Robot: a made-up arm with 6 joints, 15 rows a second.
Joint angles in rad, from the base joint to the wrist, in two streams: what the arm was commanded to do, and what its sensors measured. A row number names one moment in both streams.
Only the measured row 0 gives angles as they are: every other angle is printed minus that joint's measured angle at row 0.
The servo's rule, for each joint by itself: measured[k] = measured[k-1] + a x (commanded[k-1-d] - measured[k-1]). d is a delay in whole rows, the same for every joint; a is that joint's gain. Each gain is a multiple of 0.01, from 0.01 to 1. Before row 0 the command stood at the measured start. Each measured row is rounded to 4 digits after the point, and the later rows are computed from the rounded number. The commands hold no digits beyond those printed.
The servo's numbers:
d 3
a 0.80 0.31 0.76 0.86 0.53 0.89
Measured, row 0:
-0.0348, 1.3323, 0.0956, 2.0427, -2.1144, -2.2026
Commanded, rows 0 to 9:
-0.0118, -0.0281, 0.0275, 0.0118, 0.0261, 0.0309
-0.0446, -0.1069, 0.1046, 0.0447, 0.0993, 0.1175
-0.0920, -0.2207, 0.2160, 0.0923, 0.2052, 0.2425
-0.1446, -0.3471, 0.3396, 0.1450, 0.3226, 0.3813
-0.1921, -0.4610, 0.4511, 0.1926, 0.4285, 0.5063
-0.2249, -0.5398, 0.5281, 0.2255, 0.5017, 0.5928
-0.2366, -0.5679, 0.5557, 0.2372, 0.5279, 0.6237
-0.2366, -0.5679, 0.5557, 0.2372, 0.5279, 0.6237
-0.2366, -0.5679, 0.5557, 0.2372, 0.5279, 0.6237
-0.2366, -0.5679, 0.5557, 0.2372, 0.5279, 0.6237
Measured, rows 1 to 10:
0.0000, 0.0000, 0.0000, 0.0000, 0.0000, 0.0000
0.0000, 0.0000, 0.0000, 0.0000, 0.0000, 0.0000
0.0000, 0.0000, 0.0000, 0.0000, 0.0000, 0.0000
-0.0094, -0.0087, 0.0209, 0.0101, 0.0138, 0.0275
-0.0376, -0.0391, 0.0845, 0.0399, 0.0591, 0.1076
-0.0811, -0.0954, 0.1844, 0.0850, 0.1365, 0.2277
-0.1319, -0.1734, 0.3024, 0.1366, 0.2351, 0.3644
-0.1801, -0.2626, 0.4154, 0.1848, 0.3376, 0.4907
-0.2159, -0.3485, 0.5011, 0.2198, 0.4246, 0.5816
-0.2325, -0.4165, 0.5426, 0.2348, 0.4793, 0.6191

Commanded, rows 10 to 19:
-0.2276, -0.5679, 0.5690, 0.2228, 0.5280, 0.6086
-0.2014, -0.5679, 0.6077, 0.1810, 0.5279, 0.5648
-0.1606, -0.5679, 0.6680, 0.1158, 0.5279, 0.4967
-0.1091, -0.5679, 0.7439, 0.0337, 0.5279, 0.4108
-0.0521, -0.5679, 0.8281, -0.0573, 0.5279, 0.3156
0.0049, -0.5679, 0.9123, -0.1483, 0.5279, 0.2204
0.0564, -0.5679, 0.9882, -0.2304, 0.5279, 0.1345
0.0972, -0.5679, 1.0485, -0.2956, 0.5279, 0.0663
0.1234, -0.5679, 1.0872, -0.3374, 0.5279, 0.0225
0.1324, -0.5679, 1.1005, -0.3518, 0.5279, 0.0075
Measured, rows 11 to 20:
-0.2358, -0.4634, 0.5526, 0.2369, 0.5051, 0.6232
-0.2364, -0.4958, 0.5550, 0.2372, 0.5172, 0.6236
-0.2366, -0.5182, 0.5555, 0.2372, 0.5229, 0.6237
-0.2294, -0.5336, 0.5658, 0.2248, 0.5256, 0.6103
-0.2070, -0.5442, 0.5976, 0.1871, 0.5268, 0.5698
-0.1699, -0.5515, 0.6511, 0.1258, 0.5274, 0.5047
-0.1213, -0.5566, 0.7216, 0.0466, 0.5277, 0.4211
-0.0659, -0.5601, 0.8025, -0.0428, 0.5278, 0.3272
-0.0093, -0.5625, 0.8859, -0.1335, 0.5279, 0.2321
0.0433, -0.5642, 0.9636, -0.2168, 0.5279, 0.1452

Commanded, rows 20 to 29:
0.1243, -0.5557, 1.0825, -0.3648, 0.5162, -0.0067
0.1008, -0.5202, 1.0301, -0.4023, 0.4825, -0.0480
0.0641, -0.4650, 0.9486, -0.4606, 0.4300, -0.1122
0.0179, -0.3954, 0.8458, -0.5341, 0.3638, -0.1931
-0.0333, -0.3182, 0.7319, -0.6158, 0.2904, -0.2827
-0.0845, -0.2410, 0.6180, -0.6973, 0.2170, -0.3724
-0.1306, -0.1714, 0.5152, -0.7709, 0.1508, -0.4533
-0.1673, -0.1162, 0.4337, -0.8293, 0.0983, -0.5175
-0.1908, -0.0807, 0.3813, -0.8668, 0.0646, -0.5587
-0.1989, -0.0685, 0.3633, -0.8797, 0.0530, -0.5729
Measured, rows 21 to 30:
0.0864, -0.5653, 1.0281, -0.2846, 0.5279, 0.0750
0.1160, -0.5661, 1.0730, -0.3300, 0.5279, 0.0283
0.1291, -0.5667, 1.0939, -0.3487, 0.5279, 0.0098
0.1253, -0.5633, 1.0852, -0.3625, 0.5217, -0.0049
0.1057, -0.5499, 1.0433, -0.3967, 0.5009, -0.0433
0.0724, -0.5236, 0.9713, -0.4517, 0.4633, -0.1046
0.0288, -0.4839, 0.8759, -0.5226, 0.4106, -0.1834
-0.0209, -0.4325, 0.7665, -0.6028, 0.3469, -0.2718
-0.0718, -0.3731, 0.6536, -0.6841, 0.2781, -0.3613
-0.1188, -0.3106, 0.5484, -0.7587, 0.2106, -0.4432

